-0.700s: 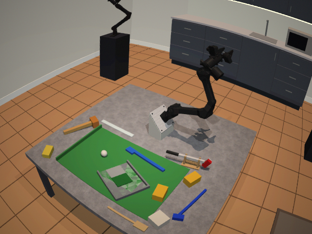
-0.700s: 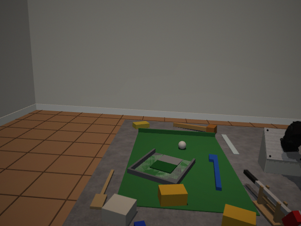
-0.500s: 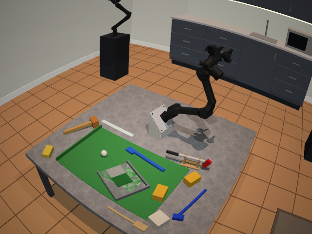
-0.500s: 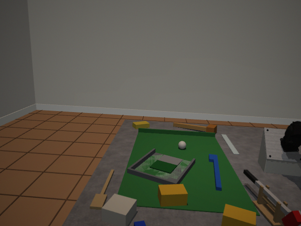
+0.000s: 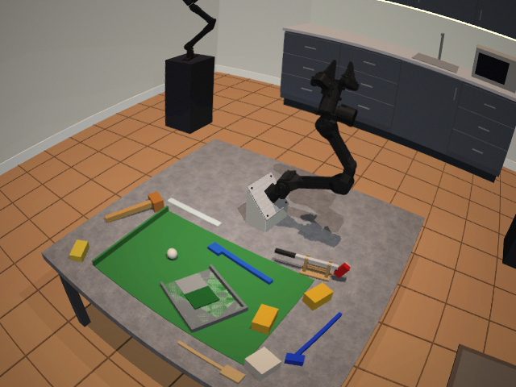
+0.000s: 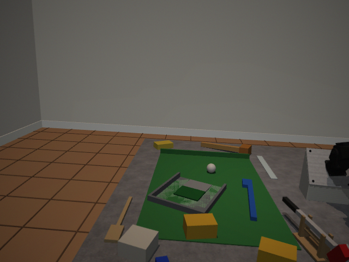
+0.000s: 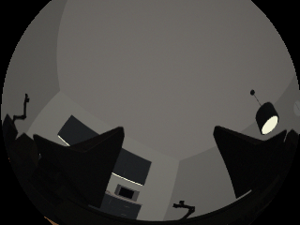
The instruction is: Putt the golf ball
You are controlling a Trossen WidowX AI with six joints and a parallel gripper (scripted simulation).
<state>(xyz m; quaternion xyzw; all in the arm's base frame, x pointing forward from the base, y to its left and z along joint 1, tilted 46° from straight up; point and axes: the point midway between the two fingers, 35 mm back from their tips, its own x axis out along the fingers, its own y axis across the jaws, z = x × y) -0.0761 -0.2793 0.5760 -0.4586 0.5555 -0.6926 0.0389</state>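
My gripper tip is now 72 cm above the wooden stand, 23 cm short of it and 11 cm to the right of it. Round my gripper tip: white golf ball (74 cm below, 49 cm ahead, 38 cm to the right).
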